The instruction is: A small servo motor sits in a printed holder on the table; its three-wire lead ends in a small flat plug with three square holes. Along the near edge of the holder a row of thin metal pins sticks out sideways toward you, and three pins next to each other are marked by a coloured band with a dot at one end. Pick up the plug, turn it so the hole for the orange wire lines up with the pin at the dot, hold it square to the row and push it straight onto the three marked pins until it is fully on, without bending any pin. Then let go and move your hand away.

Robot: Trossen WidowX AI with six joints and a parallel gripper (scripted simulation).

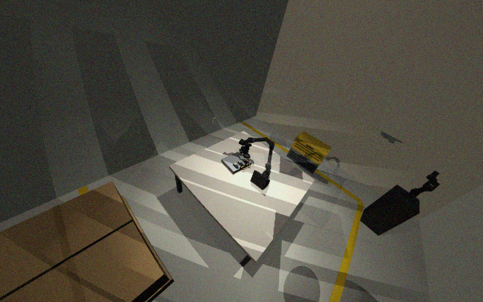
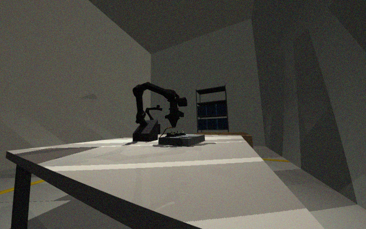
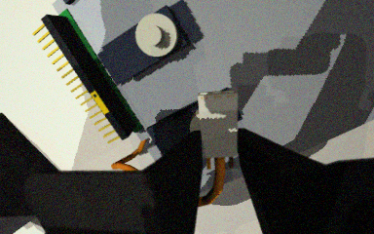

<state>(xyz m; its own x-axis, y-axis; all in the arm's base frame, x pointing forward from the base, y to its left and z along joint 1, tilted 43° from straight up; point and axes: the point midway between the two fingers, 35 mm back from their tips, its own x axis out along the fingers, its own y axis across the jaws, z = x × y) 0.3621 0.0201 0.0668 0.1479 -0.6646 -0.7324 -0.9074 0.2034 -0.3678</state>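
Now: gripper tip 7 cm past the yellow band, 5 cm to the right of it and 4 cm above it. Round my gripper tip: printed holder (9 cm below, 8 cm ahead, 7 cm to the left); black pin header (7 cm behind, 6 cm to the left, 5 cm below); servo (7 cm below, 6 cm to the left, 2 cm behind).
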